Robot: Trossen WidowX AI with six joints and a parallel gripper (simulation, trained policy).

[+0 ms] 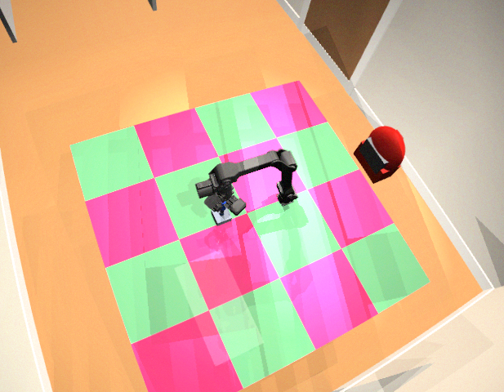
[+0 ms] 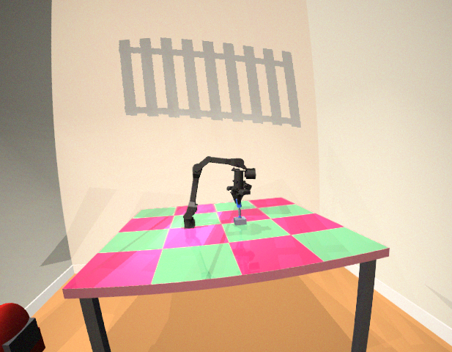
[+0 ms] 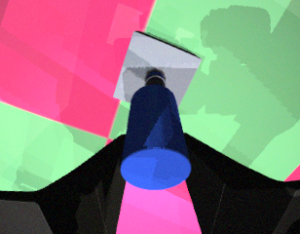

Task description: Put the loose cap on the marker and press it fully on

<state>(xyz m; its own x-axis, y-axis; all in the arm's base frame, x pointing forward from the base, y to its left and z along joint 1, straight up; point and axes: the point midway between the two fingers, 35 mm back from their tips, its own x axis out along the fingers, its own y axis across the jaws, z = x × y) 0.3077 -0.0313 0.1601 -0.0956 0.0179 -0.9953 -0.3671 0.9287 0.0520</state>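
My gripper tip is now 10 mm short of the blue cap and 10 mm below it. Round my gripper tip: grey holder block (10 mm ahead, 110 mm below).
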